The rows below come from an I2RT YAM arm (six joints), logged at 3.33 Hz.
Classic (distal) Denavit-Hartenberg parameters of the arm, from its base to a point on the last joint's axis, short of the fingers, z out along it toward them. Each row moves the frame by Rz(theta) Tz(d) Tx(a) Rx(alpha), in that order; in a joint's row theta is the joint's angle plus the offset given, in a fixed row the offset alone. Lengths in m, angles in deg.
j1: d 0.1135; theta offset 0; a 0.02; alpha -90
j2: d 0; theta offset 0; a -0.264; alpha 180
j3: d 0; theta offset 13.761; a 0.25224; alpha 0
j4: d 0; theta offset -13.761; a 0.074; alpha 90
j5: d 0; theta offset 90; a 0; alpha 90
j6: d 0.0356; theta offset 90; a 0; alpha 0
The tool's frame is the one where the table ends.
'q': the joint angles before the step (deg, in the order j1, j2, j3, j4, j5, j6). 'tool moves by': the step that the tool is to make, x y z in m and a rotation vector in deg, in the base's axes. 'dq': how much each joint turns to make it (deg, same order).
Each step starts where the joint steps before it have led.
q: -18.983, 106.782, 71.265, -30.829, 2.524, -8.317
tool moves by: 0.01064, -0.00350, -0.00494, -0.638, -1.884, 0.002
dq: 0.023, 2.097, 1.222, 2.863, 0.000, 0.022
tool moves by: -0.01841, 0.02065, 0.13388, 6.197, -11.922, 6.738
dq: 1.048, -12.961, 13.006, -16.590, -11.190, -0.043
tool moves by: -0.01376, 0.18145, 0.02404, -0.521, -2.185, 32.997
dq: 29.617, -4.720, 0.001, -3.038, -1.661, -3.016
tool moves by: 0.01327, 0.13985, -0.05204, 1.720, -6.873, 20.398
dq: 19.320, 11.999, -0.153, 18.884, -0.023, -1.444
